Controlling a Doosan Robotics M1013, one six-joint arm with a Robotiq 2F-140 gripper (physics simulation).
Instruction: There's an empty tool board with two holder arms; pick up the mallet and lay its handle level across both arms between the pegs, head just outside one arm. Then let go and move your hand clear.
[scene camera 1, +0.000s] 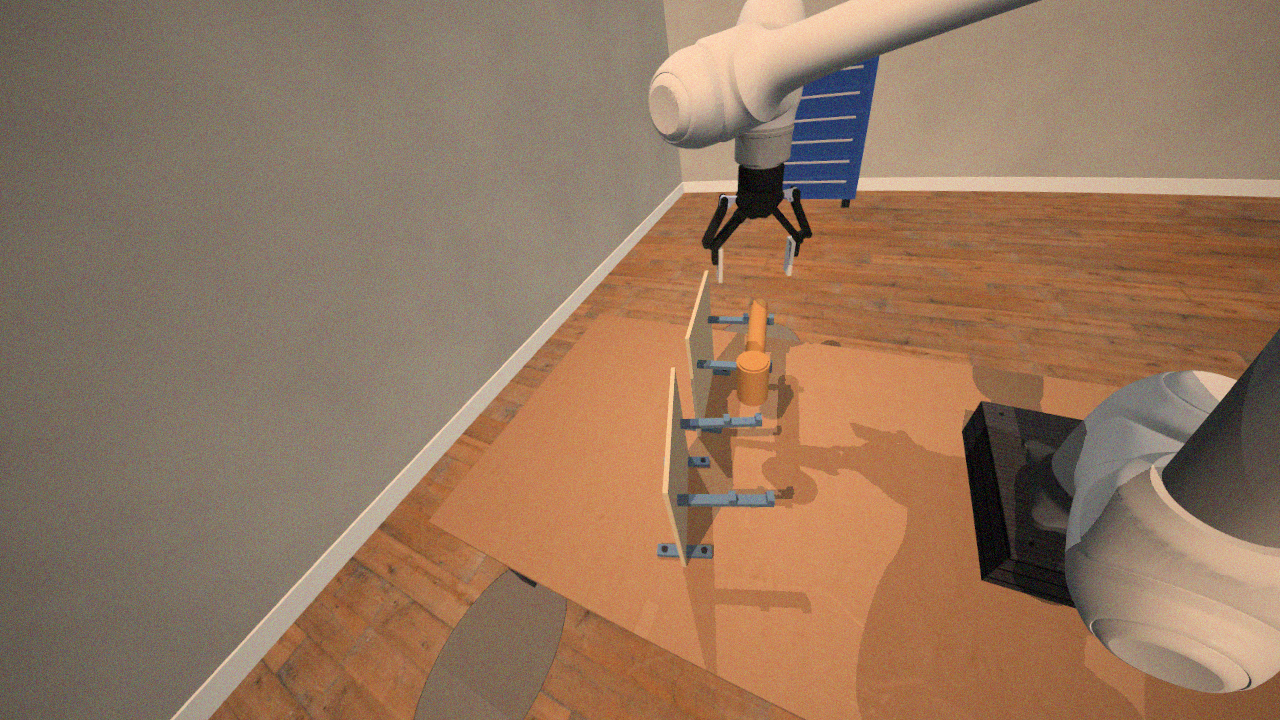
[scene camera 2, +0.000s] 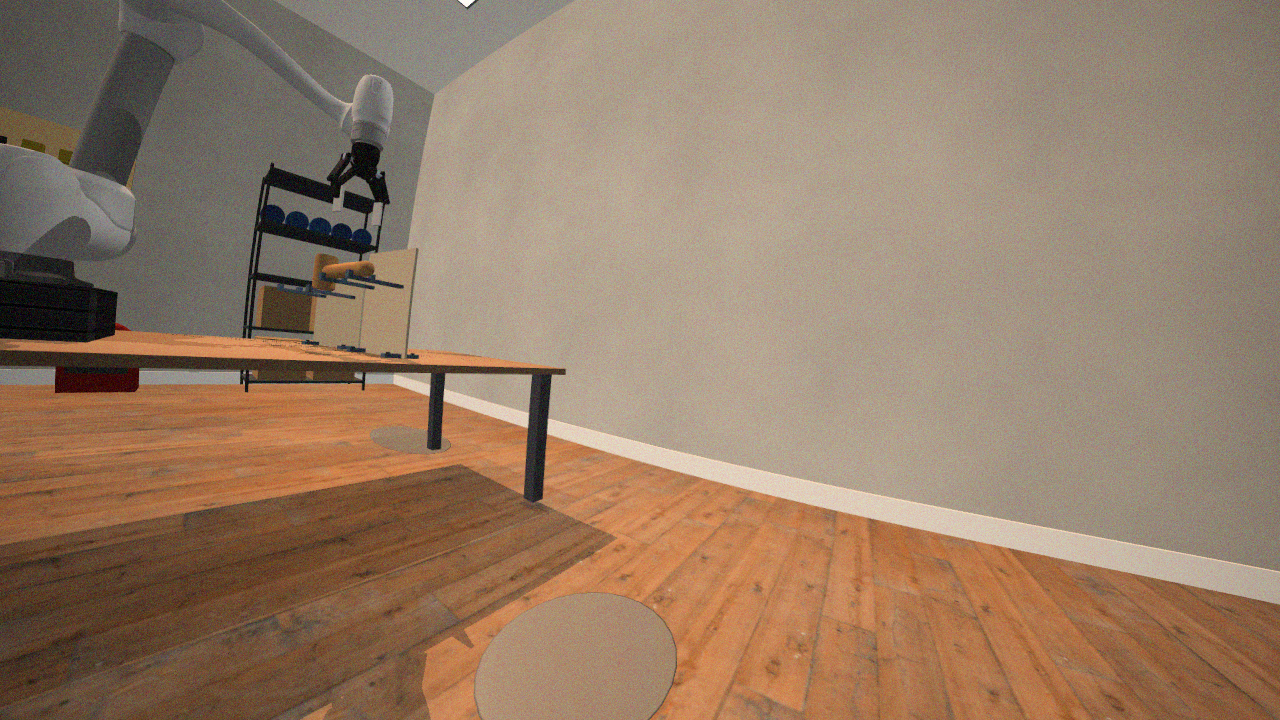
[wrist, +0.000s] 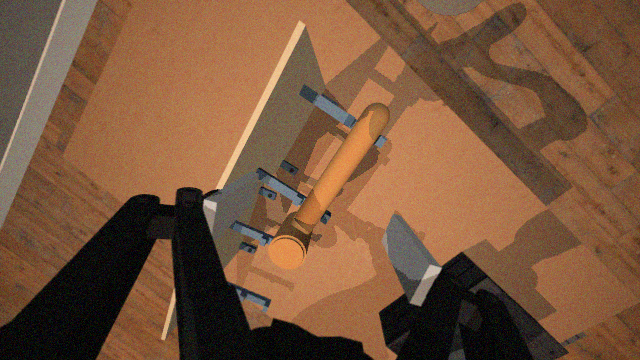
Scene:
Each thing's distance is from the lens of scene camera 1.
my gripper (scene camera 1: 753, 275): 0.81 m
wooden mallet (scene camera 1: 753, 366): 0.75 m
tool board (scene camera 1: 676, 461): 0.70 m

